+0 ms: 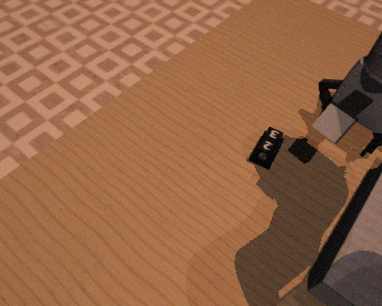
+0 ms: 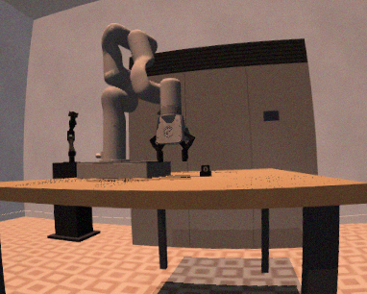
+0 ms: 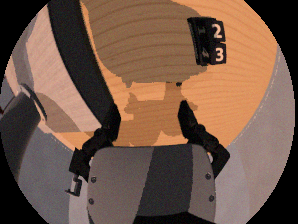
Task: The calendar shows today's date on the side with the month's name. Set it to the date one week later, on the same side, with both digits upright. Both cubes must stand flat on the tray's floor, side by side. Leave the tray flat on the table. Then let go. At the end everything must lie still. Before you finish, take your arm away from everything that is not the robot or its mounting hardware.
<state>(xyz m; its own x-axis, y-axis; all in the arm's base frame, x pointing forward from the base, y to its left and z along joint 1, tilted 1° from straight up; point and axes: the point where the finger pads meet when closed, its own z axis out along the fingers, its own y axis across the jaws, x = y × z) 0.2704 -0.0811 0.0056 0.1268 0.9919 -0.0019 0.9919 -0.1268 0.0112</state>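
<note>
My gripper is now 100 mm short of the black digit cube, 100 mm to the right of it and 40 mm above it. Round my hand: black cube: 110 mm ahead, 70 mm to the left, 40 mm below.
</note>
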